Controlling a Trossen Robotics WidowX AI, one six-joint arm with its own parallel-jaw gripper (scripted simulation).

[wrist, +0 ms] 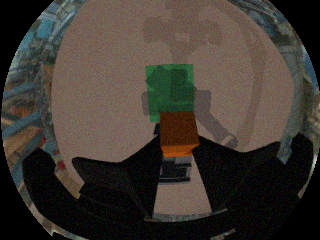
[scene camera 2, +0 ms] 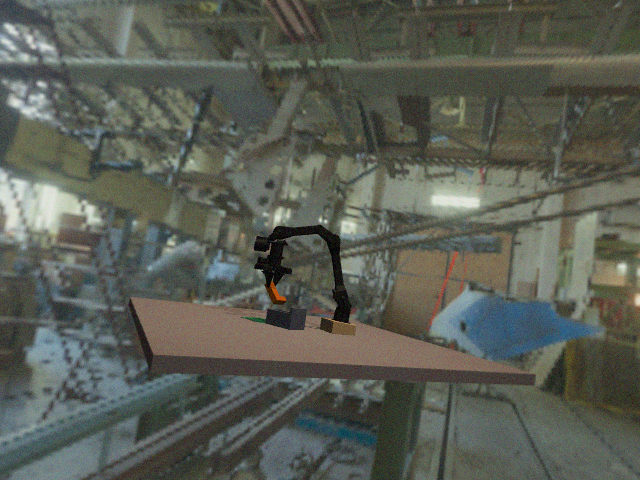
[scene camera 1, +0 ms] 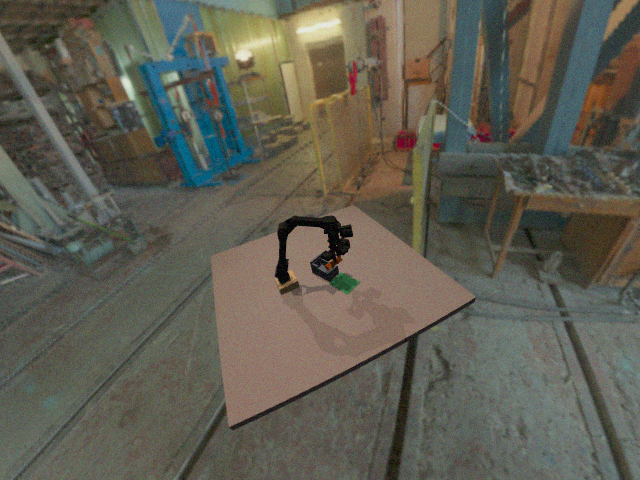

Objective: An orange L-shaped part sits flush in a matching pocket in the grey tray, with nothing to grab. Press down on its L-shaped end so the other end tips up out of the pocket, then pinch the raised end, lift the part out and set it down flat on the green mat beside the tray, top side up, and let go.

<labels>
My gripper carries an orange L-shaped part.
</labels>
